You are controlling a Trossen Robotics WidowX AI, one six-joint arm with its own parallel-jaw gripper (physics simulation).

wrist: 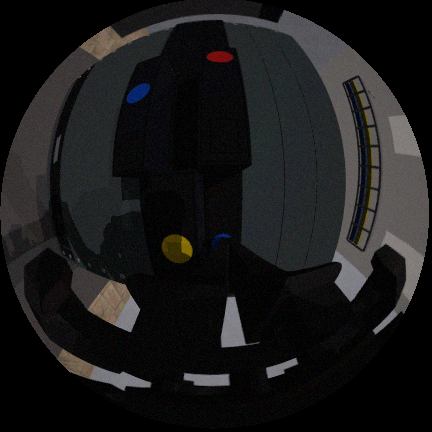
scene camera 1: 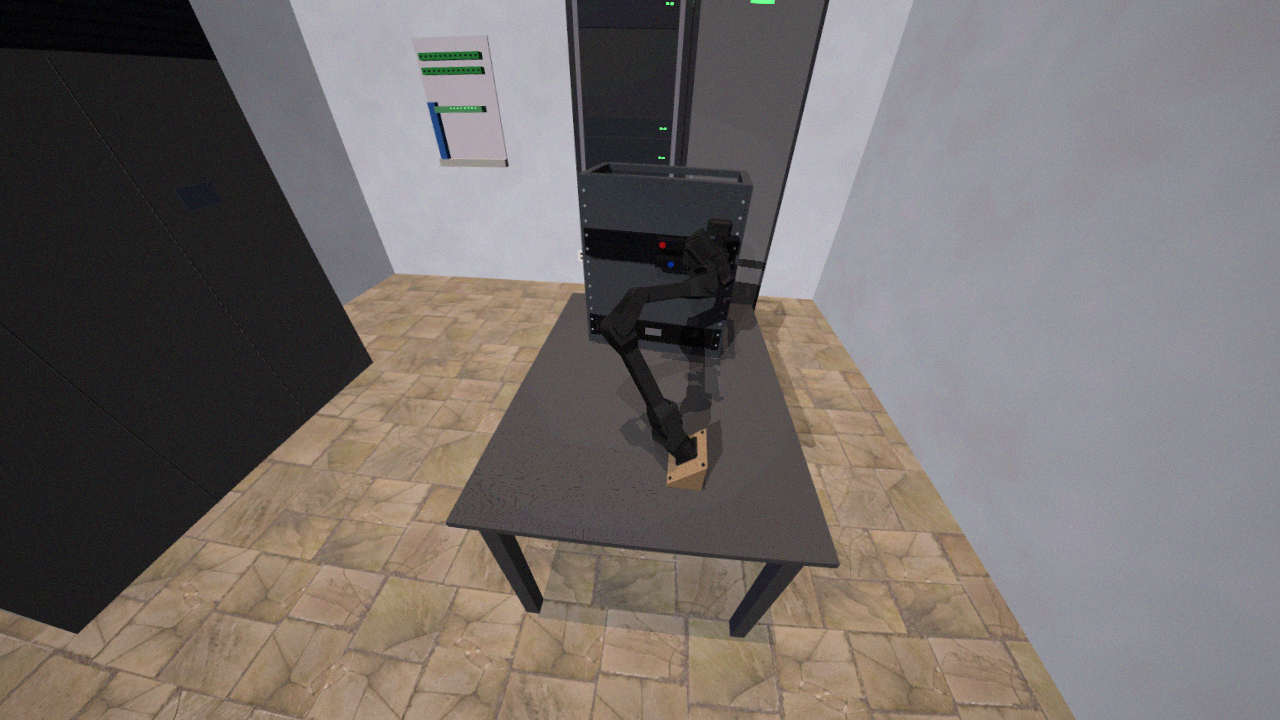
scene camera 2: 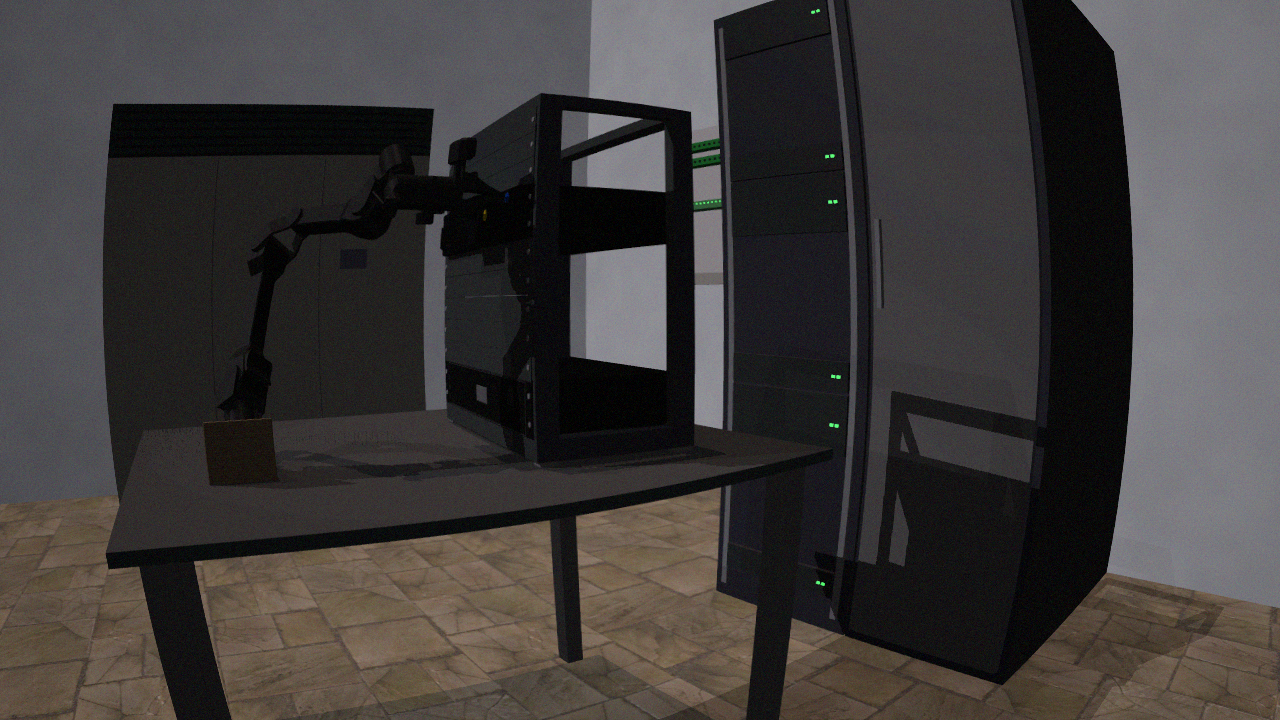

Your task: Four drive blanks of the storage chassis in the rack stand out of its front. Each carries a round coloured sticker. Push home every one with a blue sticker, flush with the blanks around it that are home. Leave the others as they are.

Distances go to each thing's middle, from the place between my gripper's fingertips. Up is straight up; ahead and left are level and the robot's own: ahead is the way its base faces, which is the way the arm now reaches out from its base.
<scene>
I see the rack (scene camera 2: 509, 376) 160 mm ahead of my hand, 150 mm to the left of it and 130 mm below it.
</scene>
